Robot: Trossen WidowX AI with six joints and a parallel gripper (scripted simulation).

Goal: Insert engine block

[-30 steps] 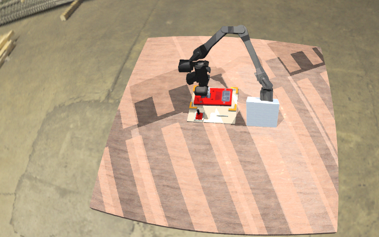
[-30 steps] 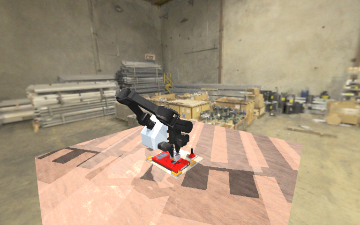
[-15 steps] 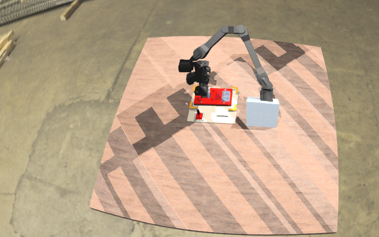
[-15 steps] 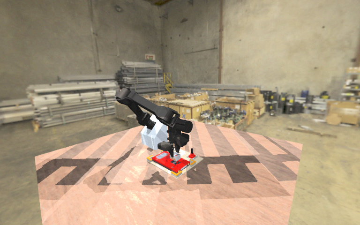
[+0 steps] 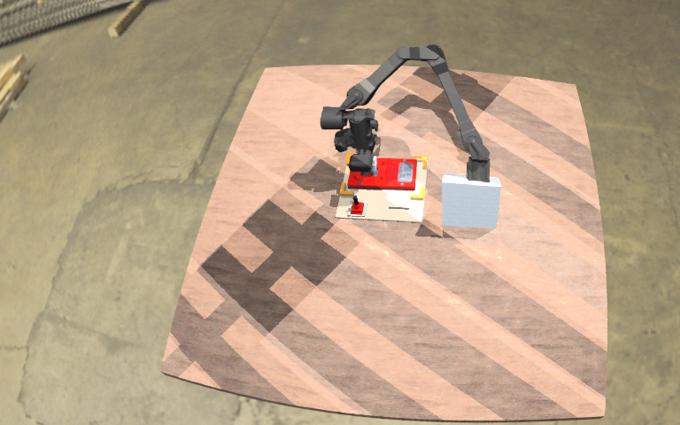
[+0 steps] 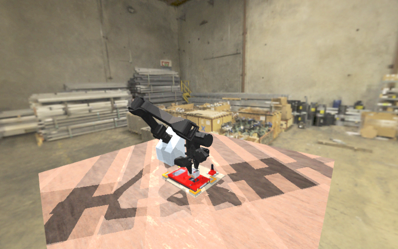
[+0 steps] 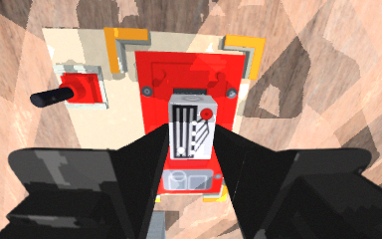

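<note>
Now: the engine block 10 mm below my gripper tip. The rest, counted from my gripper tip: beige base plate (40 mm behind, 30 mm to the left, 50 mm below).
</note>
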